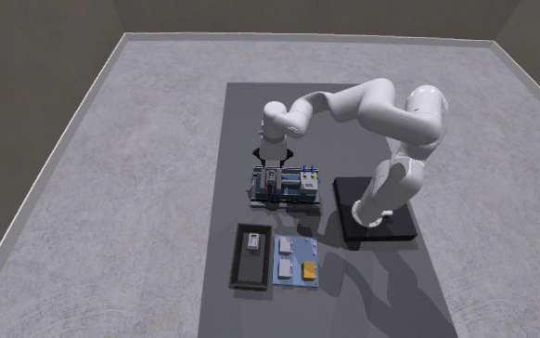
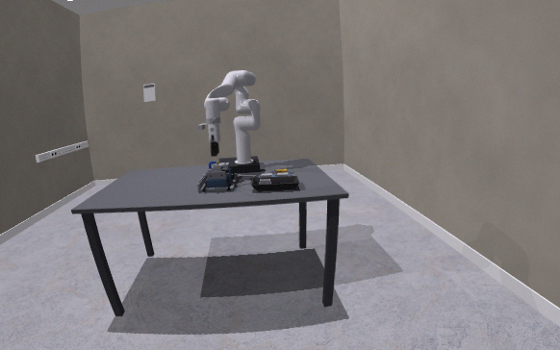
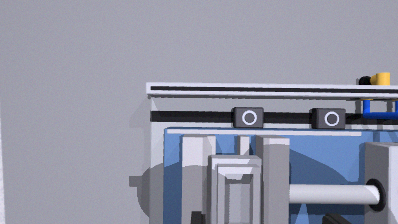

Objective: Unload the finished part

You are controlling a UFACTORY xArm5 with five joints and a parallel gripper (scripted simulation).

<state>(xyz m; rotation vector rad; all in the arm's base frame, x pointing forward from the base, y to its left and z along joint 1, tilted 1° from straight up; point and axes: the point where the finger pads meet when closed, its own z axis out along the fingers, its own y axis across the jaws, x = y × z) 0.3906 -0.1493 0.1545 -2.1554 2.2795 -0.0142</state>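
Now: hand 160 mm above the blue vise, 60 mm past it and 10 mm to the right of it. Also, from my hand: blue plate: 320 mm to the left, 190 mm below, 90 mm behind; then brass block: 370 mm to the left, 170 mm below, 130 mm behind; then grey control box: 160 mm behind, 120 mm below, 10 mm to the left.
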